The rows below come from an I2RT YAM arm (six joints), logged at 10 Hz.
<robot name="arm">
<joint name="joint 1" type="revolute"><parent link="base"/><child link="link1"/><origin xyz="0 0 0.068" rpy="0 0 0"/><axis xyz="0 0 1"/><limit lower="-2.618" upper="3.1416"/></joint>
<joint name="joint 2" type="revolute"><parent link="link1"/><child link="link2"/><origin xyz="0.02 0.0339 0.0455" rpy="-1.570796 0 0"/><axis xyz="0 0 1"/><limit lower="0" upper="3.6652"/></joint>
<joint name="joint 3" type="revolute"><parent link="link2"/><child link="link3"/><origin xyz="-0.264 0 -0.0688" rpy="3.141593 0 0"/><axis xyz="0 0 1"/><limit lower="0" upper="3.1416"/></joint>
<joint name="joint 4" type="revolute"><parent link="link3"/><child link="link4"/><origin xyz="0.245 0.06 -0.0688" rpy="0 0 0"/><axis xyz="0 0 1"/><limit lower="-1.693" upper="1.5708"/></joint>
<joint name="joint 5" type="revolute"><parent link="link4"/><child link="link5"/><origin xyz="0.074 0.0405 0.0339" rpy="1.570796 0 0"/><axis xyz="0 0 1"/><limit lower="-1.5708" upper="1.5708"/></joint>
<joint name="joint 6" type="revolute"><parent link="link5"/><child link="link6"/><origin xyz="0.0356 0 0.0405" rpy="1.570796 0 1.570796"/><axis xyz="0 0 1"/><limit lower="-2.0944" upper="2.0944"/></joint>
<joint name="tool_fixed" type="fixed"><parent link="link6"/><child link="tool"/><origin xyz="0 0 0" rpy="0 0 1.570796"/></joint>
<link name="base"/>
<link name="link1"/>
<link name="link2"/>
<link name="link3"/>
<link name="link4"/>
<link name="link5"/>
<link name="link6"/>
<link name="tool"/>
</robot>
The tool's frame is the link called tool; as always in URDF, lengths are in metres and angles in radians.
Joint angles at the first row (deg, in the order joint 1, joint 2, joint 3, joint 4, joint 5, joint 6):
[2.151, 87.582, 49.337, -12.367, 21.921, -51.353]
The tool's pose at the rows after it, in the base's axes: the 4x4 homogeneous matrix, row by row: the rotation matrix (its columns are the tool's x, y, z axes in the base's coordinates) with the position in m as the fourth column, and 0 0 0 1 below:
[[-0.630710 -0.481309 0.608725 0.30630], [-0.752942 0.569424 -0.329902 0.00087], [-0.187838 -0.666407 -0.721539 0.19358], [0 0 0 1]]
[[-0.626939 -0.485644 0.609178 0.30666], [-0.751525 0.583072 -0.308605 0.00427], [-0.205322 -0.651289 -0.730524 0.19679], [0 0 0 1]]
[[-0.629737 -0.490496 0.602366 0.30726], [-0.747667 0.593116 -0.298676 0.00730], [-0.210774 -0.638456 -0.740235 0.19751], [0 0 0 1]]
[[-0.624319 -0.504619 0.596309 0.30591], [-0.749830 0.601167 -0.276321 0.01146], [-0.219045 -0.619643 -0.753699 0.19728], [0 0 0 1]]
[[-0.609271 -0.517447 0.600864 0.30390], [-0.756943 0.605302 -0.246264 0.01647], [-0.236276 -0.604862 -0.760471 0.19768], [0 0 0 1]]
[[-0.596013 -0.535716 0.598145 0.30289], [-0.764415 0.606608 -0.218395 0.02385], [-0.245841 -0.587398 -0.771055 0.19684], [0 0 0 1]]
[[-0.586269 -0.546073 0.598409 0.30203], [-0.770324 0.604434 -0.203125 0.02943], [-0.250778 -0.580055 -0.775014 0.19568], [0 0 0 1]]
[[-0.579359 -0.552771 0.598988 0.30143], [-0.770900 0.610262 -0.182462 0.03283], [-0.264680 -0.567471 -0.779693 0.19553], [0 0 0 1]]
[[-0.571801 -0.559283 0.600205 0.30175], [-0.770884 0.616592 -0.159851 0.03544], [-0.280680 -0.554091 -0.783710 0.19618], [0 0 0 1]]
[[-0.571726 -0.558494 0.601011 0.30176], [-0.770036 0.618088 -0.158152 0.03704], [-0.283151 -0.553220 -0.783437 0.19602], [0 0 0 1]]
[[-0.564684 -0.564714 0.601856 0.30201], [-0.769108 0.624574 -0.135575 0.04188], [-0.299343 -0.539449 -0.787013 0.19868], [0 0 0 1]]
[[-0.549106 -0.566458 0.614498 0.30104], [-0.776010 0.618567 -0.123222 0.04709], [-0.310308 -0.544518 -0.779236 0.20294], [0 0 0 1]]
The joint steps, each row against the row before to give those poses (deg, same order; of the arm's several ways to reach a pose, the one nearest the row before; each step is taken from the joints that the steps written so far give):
[0.387, -0.480, 0.463, -0.891, -1.034, 0.528]
[0.526, -0.167, 0.801, -1.396, -0.966, 1.134]
[0.526, 0.246, 0.654, -1.221, -0.299, 1.071]
[0.688, -0.081, 0.160, -1.147, -0.957, 0.881]
[0.827, -0.447, -0.238, -0.333, -1.282, 0.582]
[1.303, 0.093, 0.105, -0.705, -0.897, 0.868]
[1.032, 0.080, -0.122, -0.082, -0.291, 0.535]
[0.552, -0.037, -0.007, -0.159, -0.889, 0.684]
[0.354, 0.048, 0.240, -0.195, -1.108, 0.551]
[0.308, 0.062, 0.017, 0.041, 0.089, 0.348]
[0.797, -0.041, 0.656, -0.770, -0.839, 0.957]
[0.997, -0.590, 0.273, -0.091, 0.003, 0.192]

